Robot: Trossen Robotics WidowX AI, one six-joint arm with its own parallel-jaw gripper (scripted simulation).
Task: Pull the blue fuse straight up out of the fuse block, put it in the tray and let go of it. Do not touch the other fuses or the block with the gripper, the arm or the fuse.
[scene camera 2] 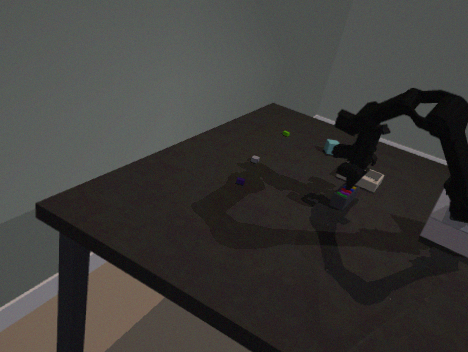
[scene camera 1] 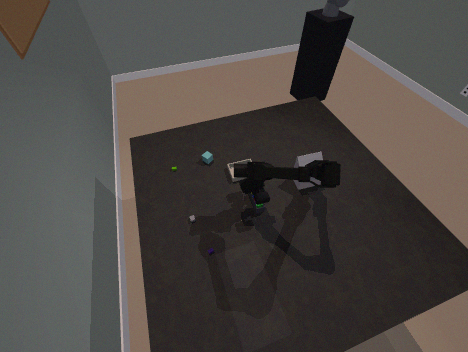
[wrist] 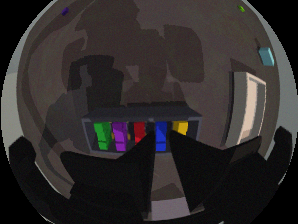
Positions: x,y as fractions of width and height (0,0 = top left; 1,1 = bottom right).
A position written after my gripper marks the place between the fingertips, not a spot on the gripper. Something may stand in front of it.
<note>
I see my gripper (scene camera 2: 0.74,0.54) and a white tray (wrist: 0.84,0.41).
My gripper is seen too in the wrist view (wrist: 0.54,0.60).
</note>
